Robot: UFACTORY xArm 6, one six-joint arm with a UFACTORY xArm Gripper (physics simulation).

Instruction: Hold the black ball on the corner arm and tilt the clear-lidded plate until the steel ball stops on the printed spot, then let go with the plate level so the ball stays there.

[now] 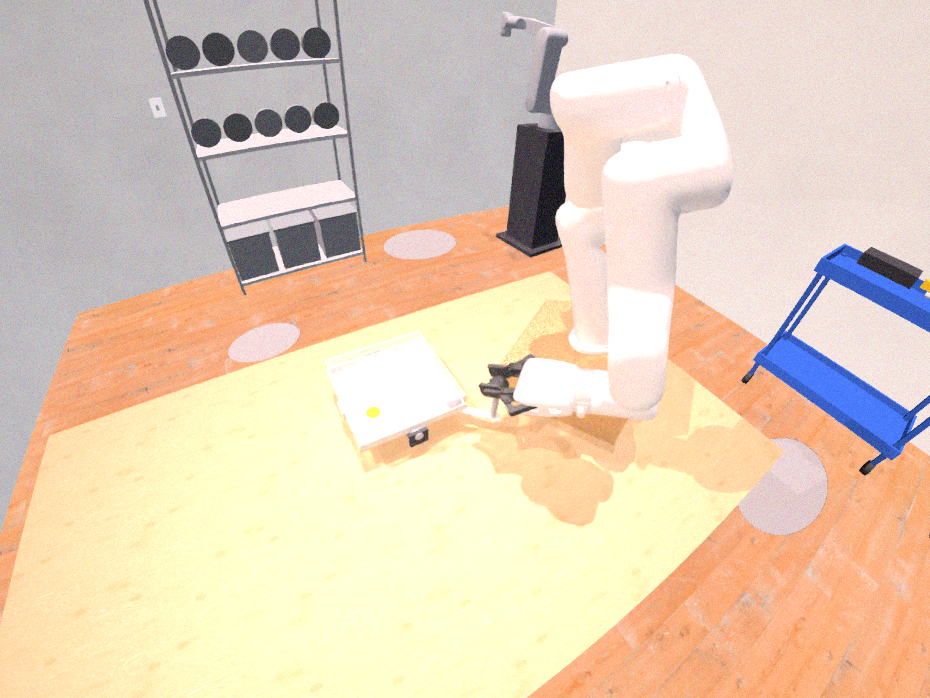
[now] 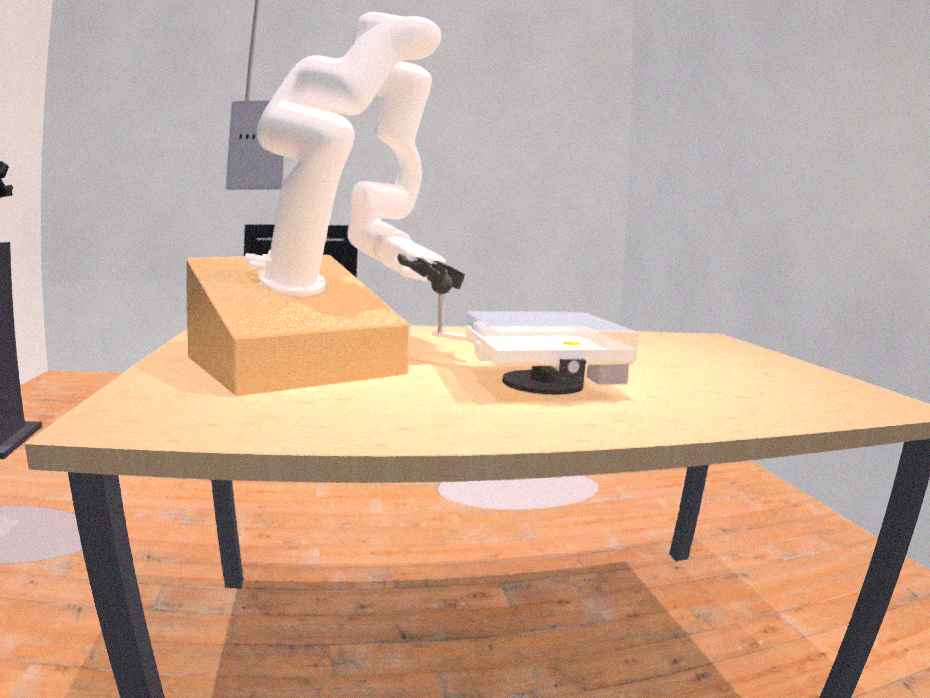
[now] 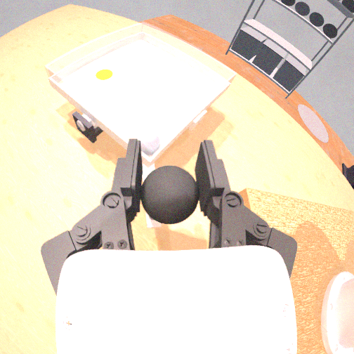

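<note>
My gripper (image 1: pixel 492 380) (image 2: pixel 448 277) (image 3: pixel 169 153) is shut on the black ball (image 1: pixel 498 385) (image 2: pixel 441 281) (image 3: pixel 170 195), which sits on a thin post at the end of the corner arm (image 1: pixel 480 413) (image 2: pixel 440 313) (image 3: pixel 153 220). The white clear-lidded plate (image 1: pixel 405 375) (image 2: pixel 533 344) (image 3: pixel 150 80) stands beyond the gripper; its exact tilt is hard to judge. The yellow printed spot (image 1: pixel 373 412) (image 2: pixel 571 343) (image 3: pixel 104 74) lies towards another corner. The steel ball (image 3: pixel 150 144) shows pale in the plate corner nearest the corner arm, apart from the spot.
The plate stands above a round black base (image 2: pixel 518 381) on the wooden table (image 1: pixel 300 540) (image 2: pixel 338 420) (image 3: pixel 30 175). A black bracket (image 1: pixel 418 436) (image 2: pixel 572 366) (image 3: pixel 86 126) is at the plate's side. The robot's wooden pedestal (image 2: pixel 315 356) (image 3: pixel 270 215) is close to the gripper.
</note>
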